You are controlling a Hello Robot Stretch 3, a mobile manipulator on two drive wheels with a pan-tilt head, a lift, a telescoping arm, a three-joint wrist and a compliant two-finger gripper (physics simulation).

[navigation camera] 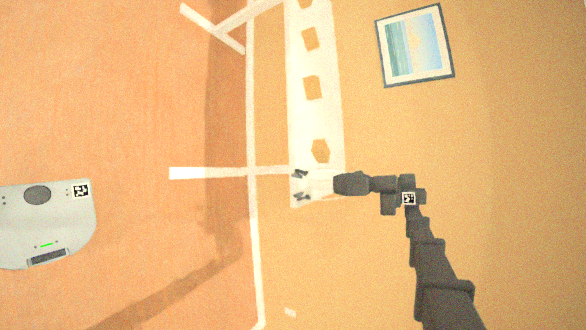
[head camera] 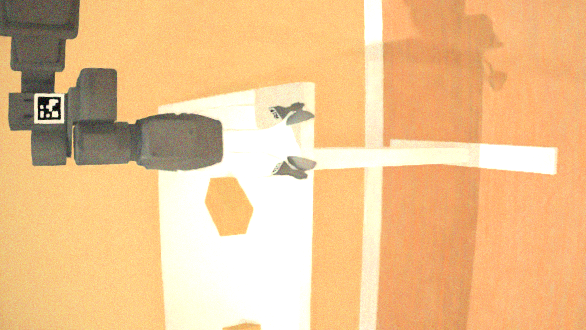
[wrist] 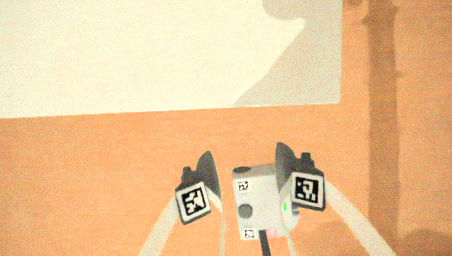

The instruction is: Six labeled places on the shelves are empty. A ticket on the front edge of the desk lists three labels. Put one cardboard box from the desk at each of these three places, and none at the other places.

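Places are measured from the robot's base along level axes (x back, y right, z up), in metres.
Pixels of known places: gripper, between the fingertips: (navigation camera: 291,184) (head camera: 313,140); robot's base, origin of its link: (navigation camera: 38,193).
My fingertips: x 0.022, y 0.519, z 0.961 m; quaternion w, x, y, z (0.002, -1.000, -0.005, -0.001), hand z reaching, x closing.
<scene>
Ahead of a thing's pixels: the offset from my fingertips to its top centre. "pt": to the spot under its first point. Level surfaces: height alone.
A white desk {dz -0.011 m} (head camera: 235,280) (navigation camera: 305,120) (wrist: 125,60) stands along the wall, sideways in the head and navigation views. A cardboard box {dx -0.103, dy +0.251, dz +0.039 m} (head camera: 229,206) (navigation camera: 320,151) lies on it nearest the gripper. More cardboard boxes show farther along the desk, one box {pt dx -0.324, dy +0.221, dz +0.012 m} (head camera: 242,326) cut by the head view's edge, and others (navigation camera: 312,87) {dx -0.616, dy +0.250, dz +0.039 m} (navigation camera: 310,39) in the navigation view. My gripper (head camera: 302,140) (navigation camera: 300,185) (wrist: 245,163) is part open, with no box between its fingers. It is at the desk's near end, beside the nearest box. The shelves, labels and ticket do not show.
The arm (navigation camera: 440,270) reaches in along the wall. A white desk leg with its foot (head camera: 517,159) (navigation camera: 187,172) runs onto the floor. A white baseboard (head camera: 371,210) borders the wall. A framed picture (navigation camera: 415,45) hangs above the desk. The robot base (navigation camera: 50,220) (wrist: 260,205) stands on the floor.
</scene>
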